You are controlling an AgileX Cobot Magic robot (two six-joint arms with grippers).
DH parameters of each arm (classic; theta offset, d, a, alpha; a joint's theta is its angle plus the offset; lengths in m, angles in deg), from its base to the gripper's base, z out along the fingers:
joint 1: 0 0.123 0 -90
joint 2: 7.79 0 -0.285 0
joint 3: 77.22 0 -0.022 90
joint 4: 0 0.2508 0 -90
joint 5: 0 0 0.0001 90
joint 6: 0 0.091 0 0
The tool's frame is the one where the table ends.
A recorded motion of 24 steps. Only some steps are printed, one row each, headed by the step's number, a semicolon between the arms.
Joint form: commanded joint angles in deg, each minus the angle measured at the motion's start. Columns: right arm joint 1, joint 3, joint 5, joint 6, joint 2, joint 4; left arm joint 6, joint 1, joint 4, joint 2, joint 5, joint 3.
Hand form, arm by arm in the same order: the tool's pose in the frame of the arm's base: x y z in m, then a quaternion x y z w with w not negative. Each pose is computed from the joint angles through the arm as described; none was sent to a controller.
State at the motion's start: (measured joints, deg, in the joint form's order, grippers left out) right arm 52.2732 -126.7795 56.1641 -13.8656 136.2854 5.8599; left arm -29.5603 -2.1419 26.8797 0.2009 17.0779 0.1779
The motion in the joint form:
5: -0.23 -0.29 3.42 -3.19 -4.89 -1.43; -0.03 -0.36 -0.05 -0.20 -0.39 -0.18
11: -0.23 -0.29 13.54 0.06 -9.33 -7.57; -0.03 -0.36 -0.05 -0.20 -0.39 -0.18
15: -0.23 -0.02 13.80 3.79 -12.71 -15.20; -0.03 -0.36 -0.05 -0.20 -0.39 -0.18
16: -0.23 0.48 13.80 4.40 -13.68 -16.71; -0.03 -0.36 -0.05 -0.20 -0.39 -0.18
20: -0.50 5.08 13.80 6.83 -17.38 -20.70; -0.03 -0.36 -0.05 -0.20 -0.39 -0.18
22: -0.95 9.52 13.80 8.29 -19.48 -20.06; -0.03 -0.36 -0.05 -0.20 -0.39 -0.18
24: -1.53 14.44 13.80 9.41 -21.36 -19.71; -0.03 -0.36 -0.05 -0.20 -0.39 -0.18
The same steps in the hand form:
5: 0.3108 0.4083 0.2564 -0.53780 0.79856 0.11610 0.24410; 0.0549 0.0095 0.1896 -0.05001 0.76385 0.01474 0.64328
11: 0.3018 0.3827 0.2874 -0.53183 0.81769 0.05802 0.21254; 0.0549 0.0095 0.1896 -0.05001 0.76385 0.01474 0.64328
15: 0.3039 0.3670 0.3154 -0.50585 0.82365 0.01149 0.25610; 0.0549 0.0095 0.1896 -0.05001 0.76385 0.01474 0.64328
16: 0.3034 0.3628 0.3213 -0.50120 0.82401 0.00198 0.26421; 0.0549 0.0095 0.1896 -0.05001 0.76385 0.01474 0.64328
20: 0.3005 0.3461 0.3296 -0.48459 0.83178 -0.02802 0.26931; 0.0549 0.0095 0.1896 -0.05001 0.76385 0.01474 0.64328
22: 0.2965 0.3368 0.3237 -0.47489 0.84354 -0.02790 0.24928; 0.0549 0.0095 0.1896 -0.05001 0.76385 0.01474 0.64328
24: 0.2932 0.3264 0.3136 -0.46749 0.85437 -0.03364 0.22444; 0.0549 0.0095 0.1896 -0.05001 0.76385 0.01474 0.64328

